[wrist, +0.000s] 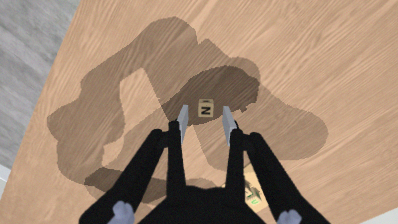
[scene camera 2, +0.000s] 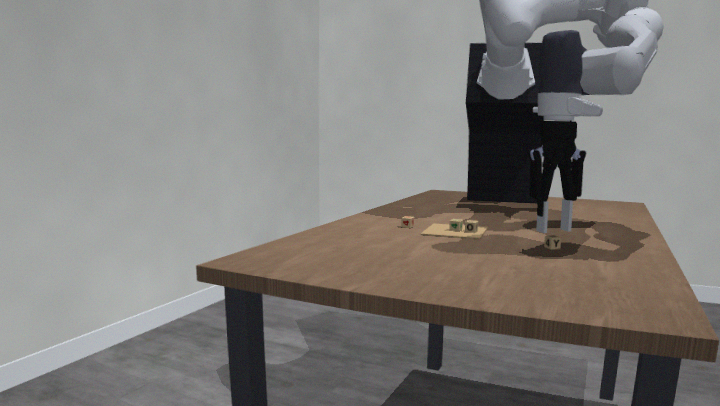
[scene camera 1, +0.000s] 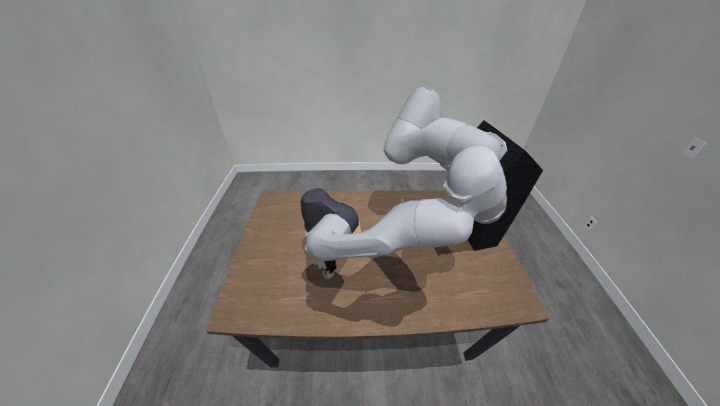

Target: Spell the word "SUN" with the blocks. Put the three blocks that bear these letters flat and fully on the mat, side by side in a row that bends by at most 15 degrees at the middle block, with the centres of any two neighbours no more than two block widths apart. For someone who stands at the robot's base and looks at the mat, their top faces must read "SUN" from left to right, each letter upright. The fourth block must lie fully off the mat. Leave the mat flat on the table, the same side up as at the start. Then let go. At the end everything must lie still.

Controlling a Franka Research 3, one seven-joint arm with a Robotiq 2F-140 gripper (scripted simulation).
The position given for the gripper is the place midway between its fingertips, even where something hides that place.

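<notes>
Scene camera 2 shows the gripper [scene camera 2: 553,231], and the wrist view [wrist: 205,113] shows the gripper too.
</notes>
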